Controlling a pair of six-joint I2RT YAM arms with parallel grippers.
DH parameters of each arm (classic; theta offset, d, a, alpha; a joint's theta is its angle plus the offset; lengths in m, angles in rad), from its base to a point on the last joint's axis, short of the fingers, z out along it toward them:
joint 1: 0 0.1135 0.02 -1.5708
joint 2: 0 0 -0.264 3.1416
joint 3: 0.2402 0 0.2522 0
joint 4: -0.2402 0 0.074 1.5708
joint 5: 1.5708 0 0 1.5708
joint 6: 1.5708 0.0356 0 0
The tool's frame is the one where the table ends.
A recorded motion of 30 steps. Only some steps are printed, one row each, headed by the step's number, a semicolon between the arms.
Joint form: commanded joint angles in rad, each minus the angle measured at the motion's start. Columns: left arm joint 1, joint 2, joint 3, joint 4, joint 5, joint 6; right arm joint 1, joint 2, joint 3, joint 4, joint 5, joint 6.
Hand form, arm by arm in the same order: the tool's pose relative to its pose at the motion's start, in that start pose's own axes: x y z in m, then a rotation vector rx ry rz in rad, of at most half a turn. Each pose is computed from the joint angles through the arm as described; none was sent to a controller.
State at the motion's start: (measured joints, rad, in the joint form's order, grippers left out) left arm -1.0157 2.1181 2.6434 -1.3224 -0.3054 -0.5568; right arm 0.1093 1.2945 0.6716 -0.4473 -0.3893 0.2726
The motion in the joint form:
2: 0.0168 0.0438 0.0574 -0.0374 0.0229 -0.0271; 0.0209 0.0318 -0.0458 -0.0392 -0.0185 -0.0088
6: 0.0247 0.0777 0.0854 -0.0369 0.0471 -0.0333; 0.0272 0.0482 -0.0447 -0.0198 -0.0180 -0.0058
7: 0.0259 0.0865 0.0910 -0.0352 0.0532 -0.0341; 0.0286 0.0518 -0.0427 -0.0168 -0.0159 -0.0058
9: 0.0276 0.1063 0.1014 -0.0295 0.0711 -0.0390; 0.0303 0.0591 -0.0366 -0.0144 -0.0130 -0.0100
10: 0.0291 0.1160 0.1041 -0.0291 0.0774 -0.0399; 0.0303 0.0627 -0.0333 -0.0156 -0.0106 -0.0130
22: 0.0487 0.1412 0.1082 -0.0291 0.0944 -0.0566; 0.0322 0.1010 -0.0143 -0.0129 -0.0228 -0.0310
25: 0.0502 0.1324 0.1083 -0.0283 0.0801 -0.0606; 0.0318 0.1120 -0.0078 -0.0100 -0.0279 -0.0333
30: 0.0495 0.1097 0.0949 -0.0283 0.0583 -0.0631; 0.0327 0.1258 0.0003 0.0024 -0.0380 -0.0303
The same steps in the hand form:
2: -0.0018 0.0031 0.0094 -0.0047 0.0282 -0.0318; 0.0194 -0.0054 0.0137 0.0040 0.1181 0.0191
6: -0.0024 0.0021 0.0201 0.0074 0.0441 -0.0424; 0.0182 -0.0049 0.0173 0.0016 0.1172 0.0153
7: -0.0022 0.0015 0.0232 0.0109 0.0483 -0.0437; 0.0175 -0.0047 0.0179 0.0028 0.1161 0.0134
9: -0.0014 -0.0004 0.0306 0.0227 0.0607 -0.0492; 0.0159 -0.0042 0.0187 0.0045 0.1150 0.0072
10: -0.0007 -0.0009 0.0349 0.0236 0.0692 -0.0496; 0.0152 -0.0042 0.0190 0.0071 0.1158 0.0047
22: -0.0013 0.0040 0.0485 0.0130 0.0916 -0.0754; 0.0113 -0.0042 0.0243 -0.0023 0.1344 -0.0078
25: -0.0033 0.0056 0.0443 0.0049 0.0756 -0.0824; 0.0096 -0.0042 0.0257 -0.0069 0.1369 -0.0089
30: -0.0050 0.0077 0.0364 -0.0081 0.0563 -0.0861; 0.0067 -0.0035 0.0277 -0.0184 0.1338 -0.0086

